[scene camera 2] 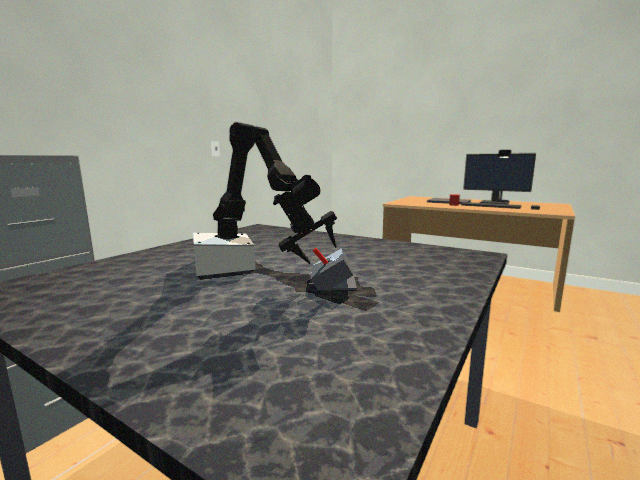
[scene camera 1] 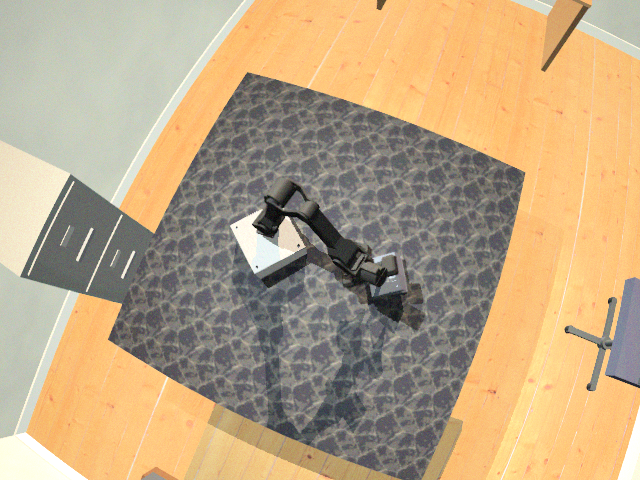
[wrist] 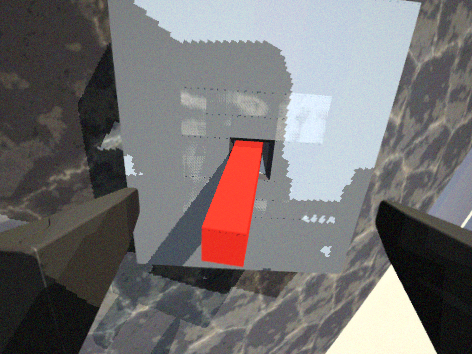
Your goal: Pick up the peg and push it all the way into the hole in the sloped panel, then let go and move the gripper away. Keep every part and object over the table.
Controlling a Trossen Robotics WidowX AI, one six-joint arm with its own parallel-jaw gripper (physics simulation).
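Places are measured from the arm's base along level axes (x ahead, y up, z right), in metres.
Pixels of known places: gripper, fingertip midpoint: (scene camera 2: 323, 255) (wrist: 259, 206); arm's base at its link origin: (scene camera 2: 226, 236) (scene camera 1: 267, 227).
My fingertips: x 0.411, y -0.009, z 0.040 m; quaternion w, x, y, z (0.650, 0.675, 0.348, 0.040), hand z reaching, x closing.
Ahead of a thing's pixels: the offset from my fingertips to its top centre. "*": to the spot under its first point. Level surfaces: height alone.
The red peg {dx -0.002, dy +0.022, dz -0.004 m} (scene camera 2: 320, 255) (wrist: 232, 200) has its far end in the square hole {* dx +0.012, dy -0.021, dz -0.017 m} (wrist: 269, 152) of the sloped panel {dx +0.024, dy +0.005, dz -0.019 m} (scene camera 1: 386, 290) (scene camera 2: 333, 277) (wrist: 150, 120). A long part of it sticks out of the panel. In the wrist view it leans toward the lower left, and a dark gap of the hole shows at its right. How deep its end sits is hidden. My gripper (scene camera 2: 322, 254) (wrist: 259, 206) is open and empty. Its fingers stand wide apart on either side of the peg, touching neither peg nor panel as far as I can see. In scene camera 1 the arm covers the peg.
The arm's white base box (scene camera 1: 253, 248) (scene camera 2: 224, 259) stands on the dark stone-patterned table {dy -0.086 m} (scene camera 1: 330, 139) (scene camera 2: 330, 392), to the left of the panel in scene camera 2. A desk (scene camera 2: 478, 226) with a monitor (scene camera 2: 499, 173) stands beyond the table. A grey cabinet (scene camera 1: 98, 242) (scene camera 2: 43, 206) stands beside it.
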